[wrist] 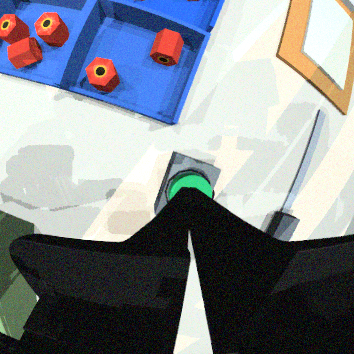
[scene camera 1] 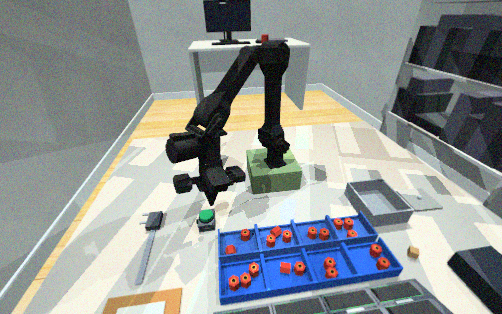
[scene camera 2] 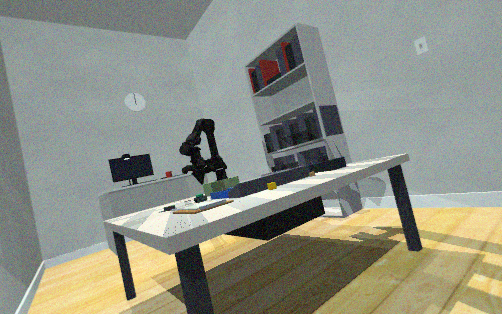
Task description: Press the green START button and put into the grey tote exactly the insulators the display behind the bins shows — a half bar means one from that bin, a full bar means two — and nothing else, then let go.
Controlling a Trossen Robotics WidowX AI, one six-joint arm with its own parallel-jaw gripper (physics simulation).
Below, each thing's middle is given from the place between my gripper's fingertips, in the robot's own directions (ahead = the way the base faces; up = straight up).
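Scene:
I find my gripper 20 cm to the left of the grey hand tool (wrist: 282, 225), 1 cm past it and 8 cm above it. The display (scene camera 2: 246, 188) is 16 cm to the left of my hand and 34 cm ahead of it, while being 6 cm below it. Then there is the wooden board (wrist: 290, 42), 21 cm to the right of my hand, 26 cm ahead of it and 8 cm below it. The grey tote (scene camera 1: 381, 205) is 11 cm ahead of my hand, 51 cm to the left of it and 6 cm below it.

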